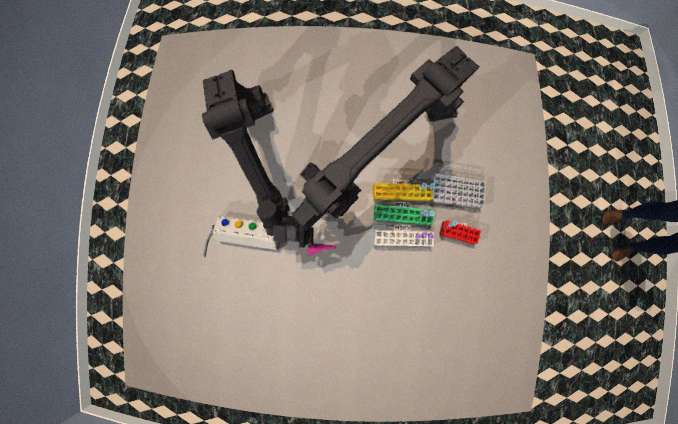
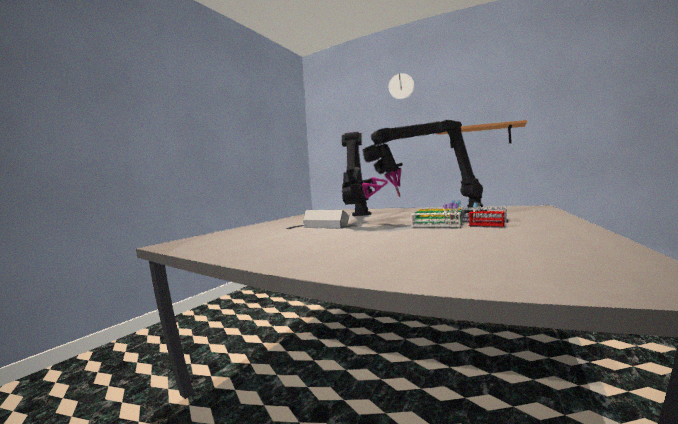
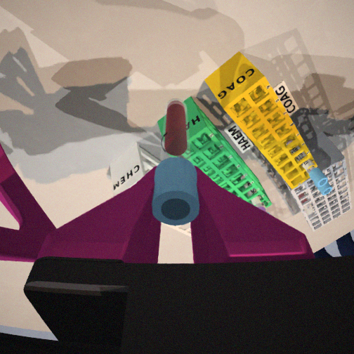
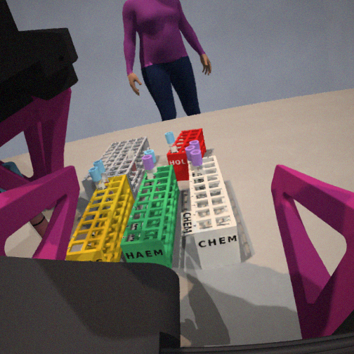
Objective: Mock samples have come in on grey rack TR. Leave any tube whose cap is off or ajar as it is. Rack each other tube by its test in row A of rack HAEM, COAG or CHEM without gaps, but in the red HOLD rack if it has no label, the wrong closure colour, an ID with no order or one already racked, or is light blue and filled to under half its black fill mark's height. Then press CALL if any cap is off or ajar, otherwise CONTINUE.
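Seen in the pictures: left gripper, fingertip midpoint: (image 1: 350, 199) (image 2: 398, 186); right gripper, fingertip midpoint: (image 1: 336, 230) (image 2: 384, 184); left arm's base, link origin: (image 1: 440, 109); right arm's base, link origin: (image 1: 256, 108) (image 2: 361, 214).
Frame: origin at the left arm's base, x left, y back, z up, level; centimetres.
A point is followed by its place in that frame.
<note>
My left gripper (image 2: 394, 176) {x -43.6, y -27.0, z 17.2 cm} (image 3: 175, 177) is shut on a light blue-capped tube (image 2: 398, 191) {x -43.6, y -26.3, z 15.0 cm} (image 3: 175, 125) (image 4: 38, 221) with dark red contents, raised above the table; its label is not readable. My right gripper (image 1: 331, 230) {x -49.7, y -34.5, z 18.8 cm} (image 4: 174, 176) is open and empty. The yellow COAG rack (image 1: 400, 192) {x -26.1, y -27.5, z 5.7 cm} (image 3: 240, 62) holds two light blue-capped tubes at its right end. The green HAEM rack (image 1: 395, 215) {x -29.9, y -34.4, z 5.7 cm} holds a purple and a light blue one. The white CHEM rack (image 1: 395, 239) {x -32.0, y -41.9, z 5.7 cm} holds several purple ones. The red HOLD rack (image 1: 461, 232) {x -8.9, y -46.1, z 5.7 cm} holds a light blue one. Grey rack TR (image 1: 459, 191) {x -4.4, y -32.2, z 3.0 cm} shows a reddish spot without a visible cap.
The white button box (image 1: 245, 241) {x -79.8, y -29.9, z 6.1 cm} (image 2: 325, 219) {x -78.3, y -31.7, z 4.1 cm}, with blue, yellow and green buttons, stands left of the racks, partly under the right arm. Both arms' wrists are close together beside it. A person (image 4: 160, 40) stands beyond the table.
</note>
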